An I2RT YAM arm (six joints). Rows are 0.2 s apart.
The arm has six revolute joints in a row. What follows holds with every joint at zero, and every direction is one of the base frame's. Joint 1 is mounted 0.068 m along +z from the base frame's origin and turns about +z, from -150 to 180 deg. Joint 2 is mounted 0.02 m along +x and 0.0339 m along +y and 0.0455 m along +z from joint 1 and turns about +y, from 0 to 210 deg. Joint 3 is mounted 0.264 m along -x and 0.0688 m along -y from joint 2 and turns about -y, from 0 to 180 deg. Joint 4 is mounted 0.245 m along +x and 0.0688 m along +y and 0.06 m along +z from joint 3 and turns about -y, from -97 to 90 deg. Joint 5 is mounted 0.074 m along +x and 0.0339 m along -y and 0.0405 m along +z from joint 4 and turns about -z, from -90 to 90 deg. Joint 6 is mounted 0.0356 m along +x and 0.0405 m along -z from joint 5 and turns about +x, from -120 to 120 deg. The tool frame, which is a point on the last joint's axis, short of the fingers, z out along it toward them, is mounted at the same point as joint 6; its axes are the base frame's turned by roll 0, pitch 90 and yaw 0 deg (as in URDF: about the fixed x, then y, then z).
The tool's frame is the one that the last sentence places.
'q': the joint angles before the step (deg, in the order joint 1, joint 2, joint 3, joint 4, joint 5, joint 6). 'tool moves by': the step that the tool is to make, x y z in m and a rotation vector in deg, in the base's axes. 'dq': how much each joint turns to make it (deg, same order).
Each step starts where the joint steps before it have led.
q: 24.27, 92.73, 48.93, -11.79, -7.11, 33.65
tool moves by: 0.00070, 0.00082, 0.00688, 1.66, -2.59, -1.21
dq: 0.13, -1.25, -0.44, 2.40, 0.43, 1.36
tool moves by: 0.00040, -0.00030, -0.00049, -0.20, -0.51, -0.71
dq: 0.00, 0.02, -0.22, 0.66, 0.75, 0.33
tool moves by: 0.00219, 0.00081, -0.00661, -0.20, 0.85, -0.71
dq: 0.00, 1.45, 0.02, 0.63, 0.30, 0.67
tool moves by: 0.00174, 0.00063, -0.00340, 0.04, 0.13, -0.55
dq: 0.00, 0.83, 0.00, 0.77, 0.26, 0.50
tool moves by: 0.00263, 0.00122, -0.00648, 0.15, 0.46, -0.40
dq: 0.00, 1.51, 0.00, 1.19, -0.02, 0.52
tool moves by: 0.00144, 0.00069, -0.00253, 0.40, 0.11, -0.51
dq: 0.00, 0.65, 0.00, 0.78, -0.02, 0.66
